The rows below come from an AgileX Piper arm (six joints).
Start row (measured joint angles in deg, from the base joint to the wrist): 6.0 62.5 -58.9 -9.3 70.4 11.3
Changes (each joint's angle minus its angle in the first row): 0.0 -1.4 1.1 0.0 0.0 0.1; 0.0 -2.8 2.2 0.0 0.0 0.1; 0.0 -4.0 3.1 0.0 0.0 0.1; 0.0 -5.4 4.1 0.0 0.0 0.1; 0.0 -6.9 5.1 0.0 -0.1 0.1; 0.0 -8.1 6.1 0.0 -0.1 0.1; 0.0 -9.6 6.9 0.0 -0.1 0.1
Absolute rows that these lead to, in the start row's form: 6.0 61.1 -57.8 -9.3 70.4 11.4; 6.0 59.7 -56.7 -9.3 70.4 11.4; 6.0 58.5 -55.8 -9.3 70.4 11.4; 6.0 57.1 -54.8 -9.3 70.4 11.4; 6.0 55.6 -53.8 -9.3 70.3 11.4; 6.0 54.4 -52.8 -9.3 70.3 11.4; 6.0 52.9 -52.0 -9.3 70.3 11.4
